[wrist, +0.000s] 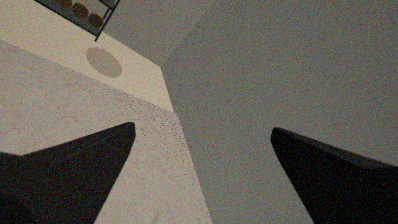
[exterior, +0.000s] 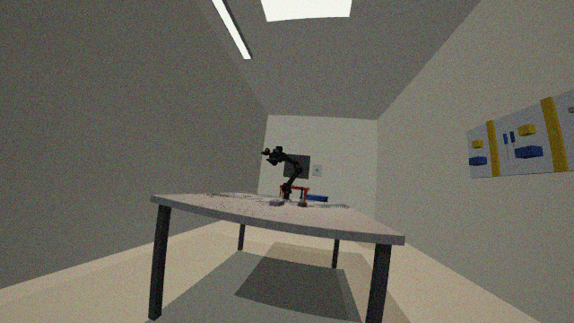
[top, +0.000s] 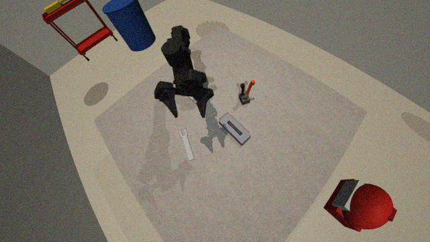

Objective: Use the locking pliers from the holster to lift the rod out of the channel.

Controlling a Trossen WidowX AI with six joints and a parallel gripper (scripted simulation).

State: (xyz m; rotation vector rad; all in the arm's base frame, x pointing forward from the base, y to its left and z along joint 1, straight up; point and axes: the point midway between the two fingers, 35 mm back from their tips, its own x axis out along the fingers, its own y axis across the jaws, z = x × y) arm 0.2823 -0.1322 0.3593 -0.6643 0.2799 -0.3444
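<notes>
Now: the orange handle 37 cm to the left of my gripper tip, 28 cm below it and 9 cm behind it. The rest, counted from my gripper tip: grey holster (37 cm below, 35 cm to the left, 10 cm behind); flat fork-ended bar (38 cm below, 12 cm behind, 8 cm to the right); grey channel block (36 cm below, 17 cm to the left, 1 cm ahead).
</notes>
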